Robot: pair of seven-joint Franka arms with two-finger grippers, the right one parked.
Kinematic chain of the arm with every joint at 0, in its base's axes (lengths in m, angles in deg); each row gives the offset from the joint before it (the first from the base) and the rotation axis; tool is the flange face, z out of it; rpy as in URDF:
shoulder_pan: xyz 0 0 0.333 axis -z
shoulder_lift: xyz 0 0 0 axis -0.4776 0.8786 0
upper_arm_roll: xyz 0.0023 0.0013 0.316 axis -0.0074 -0.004 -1
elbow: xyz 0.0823 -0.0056 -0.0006 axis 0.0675 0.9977 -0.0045
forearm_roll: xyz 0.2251 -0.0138 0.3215 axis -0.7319 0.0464 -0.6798
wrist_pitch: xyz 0 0 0 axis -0.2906 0.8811 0.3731
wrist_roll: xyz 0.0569 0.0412 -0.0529 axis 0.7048 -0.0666 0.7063
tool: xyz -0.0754 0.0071 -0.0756 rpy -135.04 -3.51 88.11
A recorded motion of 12 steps. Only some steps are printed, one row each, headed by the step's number.
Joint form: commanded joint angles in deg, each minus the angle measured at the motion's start. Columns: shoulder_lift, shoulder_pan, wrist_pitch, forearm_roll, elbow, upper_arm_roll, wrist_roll.
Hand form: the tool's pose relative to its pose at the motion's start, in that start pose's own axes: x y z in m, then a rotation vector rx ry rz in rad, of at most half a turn. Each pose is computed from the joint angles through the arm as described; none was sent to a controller.
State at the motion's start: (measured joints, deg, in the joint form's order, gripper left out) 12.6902 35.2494 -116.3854 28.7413 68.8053 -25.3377 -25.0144
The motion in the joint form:
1: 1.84 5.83 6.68 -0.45 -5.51 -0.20 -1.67
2: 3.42 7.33 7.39 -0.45 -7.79 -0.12 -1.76
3: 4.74 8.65 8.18 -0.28 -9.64 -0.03 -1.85
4: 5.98 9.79 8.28 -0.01 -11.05 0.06 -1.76
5: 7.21 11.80 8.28 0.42 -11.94 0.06 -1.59
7: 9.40 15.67 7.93 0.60 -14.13 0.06 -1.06
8: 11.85 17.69 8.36 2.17 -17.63 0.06 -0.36
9: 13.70 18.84 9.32 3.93 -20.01 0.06 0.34
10: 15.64 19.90 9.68 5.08 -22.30 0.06 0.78
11: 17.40 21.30 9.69 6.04 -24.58 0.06 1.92
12: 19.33 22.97 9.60 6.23 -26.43 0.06 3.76
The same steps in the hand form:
1: -0.0265 0.0492 -0.0164 0.0509 -0.0265 0.1262
2: -0.0303 0.0672 -0.0178 0.0524 -0.0253 0.1541
3: -0.0351 0.0825 -0.0181 0.0546 -0.0295 0.1779
4: -0.0394 0.0963 -0.0163 0.0514 -0.0307 0.1952
5: -0.0517 0.1148 -0.0102 0.0539 -0.0372 0.2235
7: -0.0755 0.1503 -0.0039 0.0550 -0.0298 0.2785
8: -0.0848 0.1760 -0.0044 0.0316 -0.0397 0.2892
9: -0.0911 0.1914 -0.0015 0.0183 -0.0663 0.2845
10: -0.0958 0.2064 0.0025 0.0064 -0.0813 0.2867
11: -0.1040 0.2235 0.0047 -0.0080 -0.0876 0.2838
12: -0.1151 0.2405 0.0127 -0.0058 -0.0903 0.2775

